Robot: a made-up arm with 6 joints. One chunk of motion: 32 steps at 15 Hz.
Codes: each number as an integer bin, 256 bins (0 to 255) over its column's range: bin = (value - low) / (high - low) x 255, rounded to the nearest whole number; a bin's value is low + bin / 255 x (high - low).
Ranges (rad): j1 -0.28..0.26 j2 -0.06..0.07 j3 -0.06..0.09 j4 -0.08..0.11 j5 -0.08..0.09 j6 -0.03..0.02
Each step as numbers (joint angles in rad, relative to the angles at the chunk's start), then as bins.
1 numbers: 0.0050 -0.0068 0.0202 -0.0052 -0.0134 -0.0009
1 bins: 135 104 136 100 100 148
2 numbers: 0.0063 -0.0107 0.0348 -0.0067 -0.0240 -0.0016
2 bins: 135 97 161 98 84 145
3 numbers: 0.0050 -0.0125 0.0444 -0.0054 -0.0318 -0.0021
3 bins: 135 93 177 100 72 142
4 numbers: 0.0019 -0.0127 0.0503 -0.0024 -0.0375 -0.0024
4 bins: 133 93 188 104 64 141
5 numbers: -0.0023 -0.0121 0.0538 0.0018 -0.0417 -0.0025
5 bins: 131 94 193 110 57 140
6 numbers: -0.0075 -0.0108 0.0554 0.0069 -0.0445 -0.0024
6 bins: 129 97 196 117 53 141
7 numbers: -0.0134 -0.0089 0.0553 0.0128 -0.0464 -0.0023
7 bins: 126 100 196 125 50 141
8 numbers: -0.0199 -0.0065 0.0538 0.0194 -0.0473 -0.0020
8 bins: 123 105 193 133 49 143
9 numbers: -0.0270 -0.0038 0.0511 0.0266 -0.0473 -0.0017
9 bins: 119 110 189 143 49 144
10 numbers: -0.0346 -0.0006 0.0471 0.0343 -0.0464 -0.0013
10 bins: 116 117 182 153 50 146
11 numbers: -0.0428 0.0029 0.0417 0.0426 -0.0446 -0.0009
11 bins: 112 123 173 165 53 148
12 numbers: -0.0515 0.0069 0.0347 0.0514 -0.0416 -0.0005
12 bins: 108 131 161 176 58 150
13 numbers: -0.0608 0.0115 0.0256 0.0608 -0.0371 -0.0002
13 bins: 104 140 146 189 64 152
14 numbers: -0.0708 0.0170 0.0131 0.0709 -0.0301 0.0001
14 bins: 99 151 124 203 75 154
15 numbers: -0.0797 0.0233 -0.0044 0.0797 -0.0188 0.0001
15 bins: 95 163 95 214 92 154
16 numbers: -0.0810 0.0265 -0.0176 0.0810 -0.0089 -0.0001
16 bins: 94 170 72 216 107 152
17 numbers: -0.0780 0.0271 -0.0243 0.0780 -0.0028 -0.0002
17 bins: 95 171 61 212 116 152
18 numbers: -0.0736 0.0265 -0.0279 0.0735 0.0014 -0.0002
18 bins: 97 170 55 206 122 152
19 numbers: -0.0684 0.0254 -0.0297 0.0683 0.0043 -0.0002
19 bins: 100 168 52 199 126 152
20 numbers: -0.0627 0.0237 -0.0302 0.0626 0.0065 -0.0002
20 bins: 103 164 51 191 130 152
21 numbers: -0.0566 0.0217 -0.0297 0.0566 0.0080 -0.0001
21 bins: 105 160 52 183 132 152
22 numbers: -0.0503 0.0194 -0.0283 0.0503 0.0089 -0.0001
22 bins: 108 156 54 175 133 152
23 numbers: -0.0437 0.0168 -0.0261 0.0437 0.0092 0.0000
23 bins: 112 151 58 166 134 153
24 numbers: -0.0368 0.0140 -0.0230 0.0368 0.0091 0.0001
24 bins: 115 145 63 157 134 154
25 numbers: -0.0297 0.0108 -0.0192 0.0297 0.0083 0.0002
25 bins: 118 139 69 147 132 154
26 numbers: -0.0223 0.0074 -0.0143 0.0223 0.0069 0.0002
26 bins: 122 132 78 137 130 154
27 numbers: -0.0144 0.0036 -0.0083 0.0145 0.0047 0.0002
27 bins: 125 125 88 127 127 154
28 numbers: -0.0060 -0.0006 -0.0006 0.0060 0.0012 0.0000
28 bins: 129 117 101 115 122 153
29 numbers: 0.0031 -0.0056 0.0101 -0.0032 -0.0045 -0.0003
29 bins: 134 107 119 103 113 151
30 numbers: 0.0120 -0.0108 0.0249 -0.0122 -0.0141 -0.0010
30 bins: 138 97 144 91 99 148
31 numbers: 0.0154 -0.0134 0.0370 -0.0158 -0.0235 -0.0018
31 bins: 139 91 165 86 85 144
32 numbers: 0.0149 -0.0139 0.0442 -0.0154 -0.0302 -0.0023
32 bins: 139 90 177 87 75 141
